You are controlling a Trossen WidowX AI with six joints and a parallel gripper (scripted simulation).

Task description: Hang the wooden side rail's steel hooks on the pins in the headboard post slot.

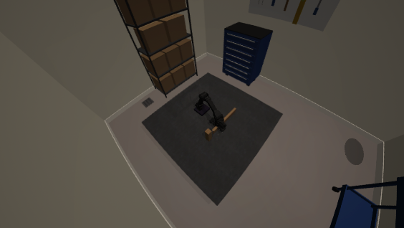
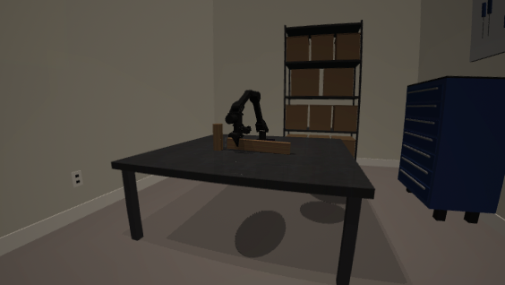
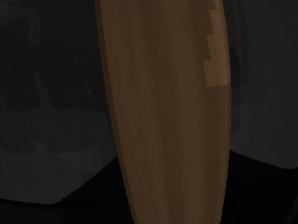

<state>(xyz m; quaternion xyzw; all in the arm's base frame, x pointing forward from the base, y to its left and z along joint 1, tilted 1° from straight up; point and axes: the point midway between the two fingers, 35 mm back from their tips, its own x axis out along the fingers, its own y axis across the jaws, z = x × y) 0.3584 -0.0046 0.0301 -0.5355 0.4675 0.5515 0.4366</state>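
Now: gripper tip 30 mm short of the headboard post, 140 mm to the left of it and 50 mm below it.
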